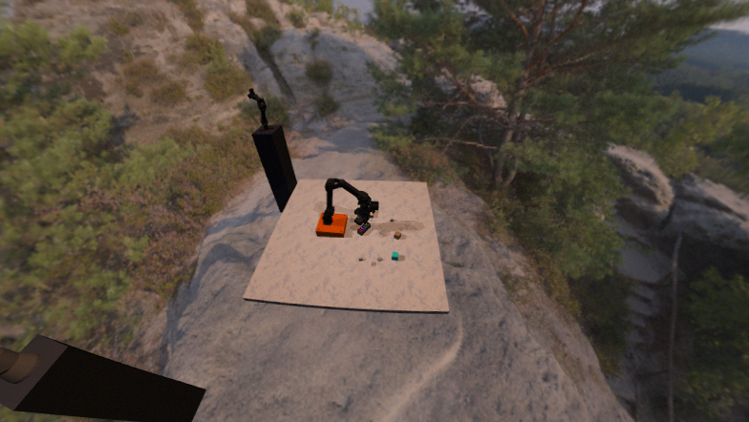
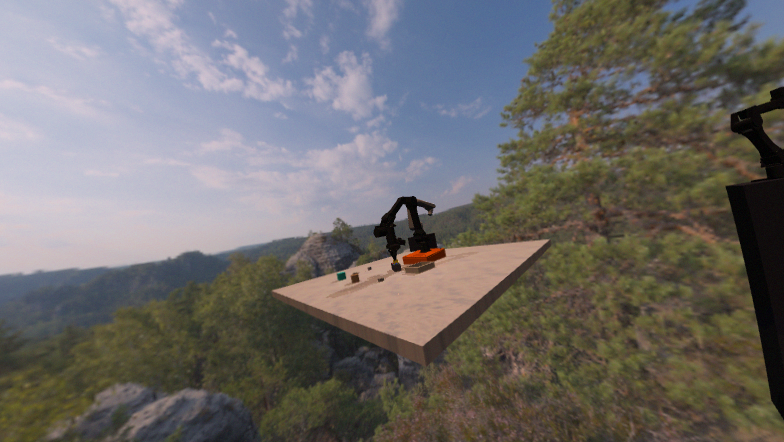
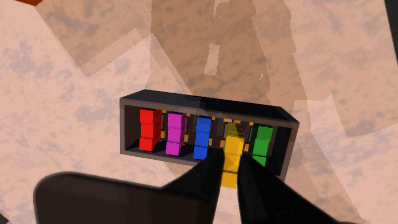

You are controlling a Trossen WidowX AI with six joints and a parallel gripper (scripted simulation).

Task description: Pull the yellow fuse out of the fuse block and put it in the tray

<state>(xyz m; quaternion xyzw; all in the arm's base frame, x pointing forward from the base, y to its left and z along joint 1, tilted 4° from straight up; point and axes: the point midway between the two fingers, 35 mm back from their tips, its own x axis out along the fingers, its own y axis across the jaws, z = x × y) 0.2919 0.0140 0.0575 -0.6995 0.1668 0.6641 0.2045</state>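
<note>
Now: the blue fuse 4 cm below my gripper tip, 2 cm to the right of it and 1 cm behind it. From my gripper tip the other things lie so: green fuse 4 cm below, 2 cm to the left, 1 cm ahead; yellow fuse 1 cm below; magenta fuse 4 cm below, 3 cm to the right, 2 cm behind.
</note>
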